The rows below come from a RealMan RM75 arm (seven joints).
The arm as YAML. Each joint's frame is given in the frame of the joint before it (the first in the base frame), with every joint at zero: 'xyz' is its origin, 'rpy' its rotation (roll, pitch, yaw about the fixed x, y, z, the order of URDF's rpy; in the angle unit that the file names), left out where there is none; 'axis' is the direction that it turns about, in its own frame. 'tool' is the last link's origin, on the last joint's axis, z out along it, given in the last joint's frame.
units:
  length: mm
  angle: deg
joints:
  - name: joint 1
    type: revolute
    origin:
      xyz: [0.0, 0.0, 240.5]
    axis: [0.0, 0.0, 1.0]
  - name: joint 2
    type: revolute
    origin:
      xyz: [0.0, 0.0, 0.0]
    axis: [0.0, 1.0, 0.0]
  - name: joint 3
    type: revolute
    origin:
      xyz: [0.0, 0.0, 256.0]
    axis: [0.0, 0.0, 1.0]
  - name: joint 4
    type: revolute
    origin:
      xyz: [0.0, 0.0, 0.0]
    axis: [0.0, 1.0, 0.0]
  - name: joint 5
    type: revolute
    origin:
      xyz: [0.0, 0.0, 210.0]
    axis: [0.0, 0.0, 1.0]
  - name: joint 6
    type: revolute
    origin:
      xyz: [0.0, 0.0, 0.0]
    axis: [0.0, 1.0, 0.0]
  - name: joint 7
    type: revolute
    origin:
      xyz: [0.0, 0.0, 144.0]
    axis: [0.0, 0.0, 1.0]
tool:
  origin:
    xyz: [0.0, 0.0, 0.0]
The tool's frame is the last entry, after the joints.
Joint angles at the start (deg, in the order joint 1, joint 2, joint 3, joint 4, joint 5, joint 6, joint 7):
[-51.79 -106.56 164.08 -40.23 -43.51 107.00 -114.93]
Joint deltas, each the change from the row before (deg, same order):
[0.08 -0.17 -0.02 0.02 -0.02 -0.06 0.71]
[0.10 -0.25 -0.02 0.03 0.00 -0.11 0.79]
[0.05 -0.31 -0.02 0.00 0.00 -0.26 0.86]
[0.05 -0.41 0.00 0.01 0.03 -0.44 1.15]
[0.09 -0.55 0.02 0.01 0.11 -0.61 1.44]
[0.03 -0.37 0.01 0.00 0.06 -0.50 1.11]
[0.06 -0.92 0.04 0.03 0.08 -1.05 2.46]
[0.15 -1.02 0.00 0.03 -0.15 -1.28 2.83]
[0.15 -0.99 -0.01 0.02 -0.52 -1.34 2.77]
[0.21 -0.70 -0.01 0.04 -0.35 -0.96 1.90]
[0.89 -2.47 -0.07 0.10 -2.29 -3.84 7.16]
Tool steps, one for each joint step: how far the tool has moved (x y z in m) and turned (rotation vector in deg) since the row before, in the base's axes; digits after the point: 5 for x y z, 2 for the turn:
[-0.00048 -0.00034 -0.00129 0.35 0.27 -0.27]
[-0.00064 -0.00040 -0.00196 0.34 0.28 -0.25]
[-0.00047 0.00000 -0.00224 0.44 0.33 -0.21]
[-0.00064 0.00024 -0.00305 0.60 0.49 -0.22]
[-0.00112 0.00021 -0.00424 0.68 0.68 -0.18]
[-0.00065 0.00041 -0.00276 0.61 0.55 -0.16]
[-0.00107 0.00066 -0.00698 1.22 1.14 -0.44]
[-0.00165 0.00062 -0.00718 1.65 1.21 -0.41]
[-0.00130 0.00085 -0.00615 1.92 1.02 -0.41]
[-0.00167 0.00014 -0.00448 1.28 0.71 -0.12]
[-0.00659 0.00080 -0.01325 5.68 2.45 -0.12]

